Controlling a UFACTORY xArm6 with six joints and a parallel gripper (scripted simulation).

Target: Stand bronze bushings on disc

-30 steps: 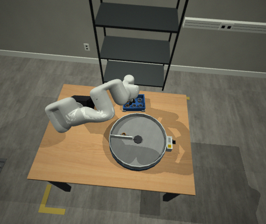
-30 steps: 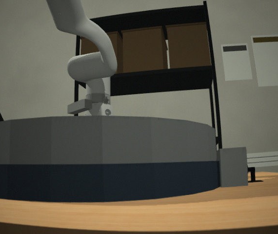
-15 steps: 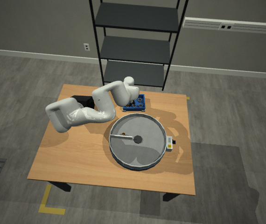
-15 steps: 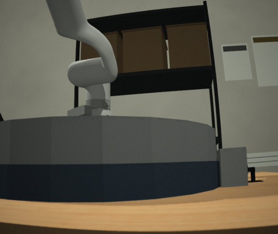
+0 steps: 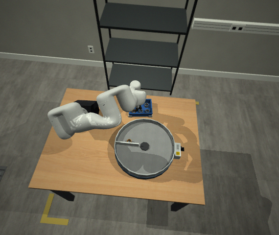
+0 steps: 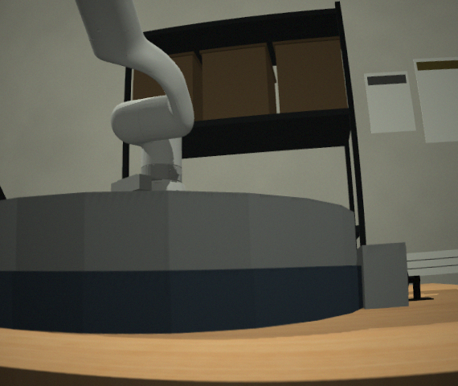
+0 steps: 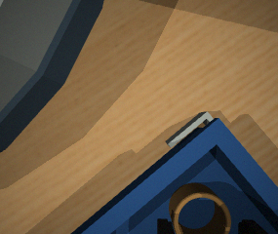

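Right now the blue crate is 40 mm ahead of my hand, 30 mm to the left of it and 30 mm below it. Round my hand: turntable 320 mm to the right, 130 mm ahead; grey turntable disc 320 mm to the right, 110 mm ahead.
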